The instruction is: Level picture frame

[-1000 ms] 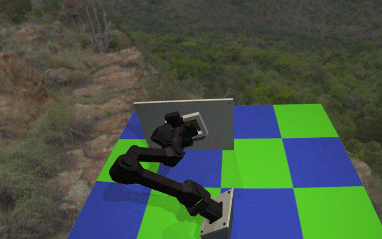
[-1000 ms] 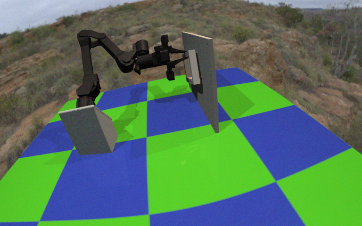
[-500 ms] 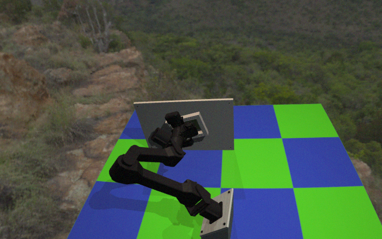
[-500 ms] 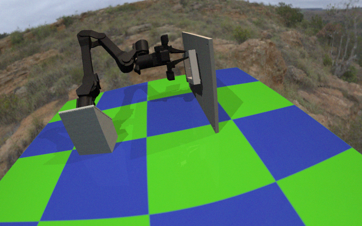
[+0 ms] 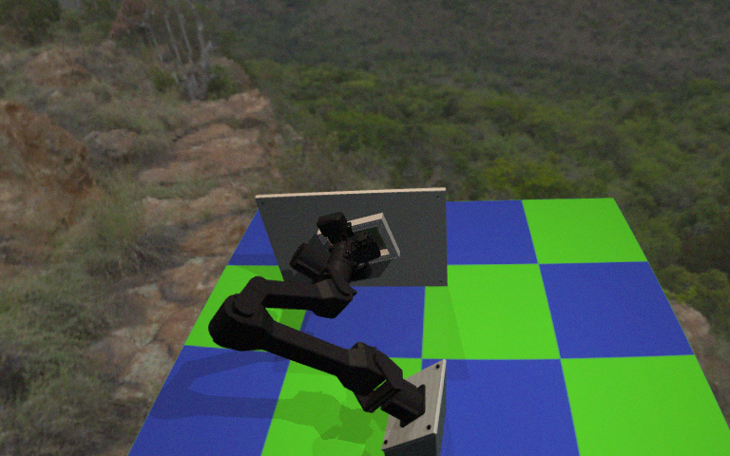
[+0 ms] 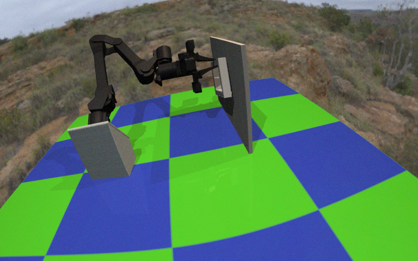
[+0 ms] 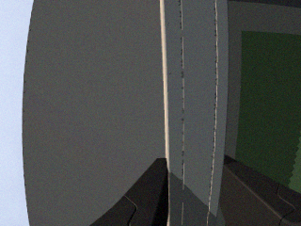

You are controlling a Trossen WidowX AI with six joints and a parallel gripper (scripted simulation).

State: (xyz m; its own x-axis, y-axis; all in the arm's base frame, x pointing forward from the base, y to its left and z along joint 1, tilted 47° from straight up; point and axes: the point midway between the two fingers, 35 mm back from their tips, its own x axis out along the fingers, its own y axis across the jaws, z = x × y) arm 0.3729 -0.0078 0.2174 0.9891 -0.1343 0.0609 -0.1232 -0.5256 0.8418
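Now: the picture frame 1 cm ahead of my gripper tip, 1 cm to the right of it and 5 cm below it. From my gripper tip the other things lie so: wall panel 2 cm ahead, 7 cm below.
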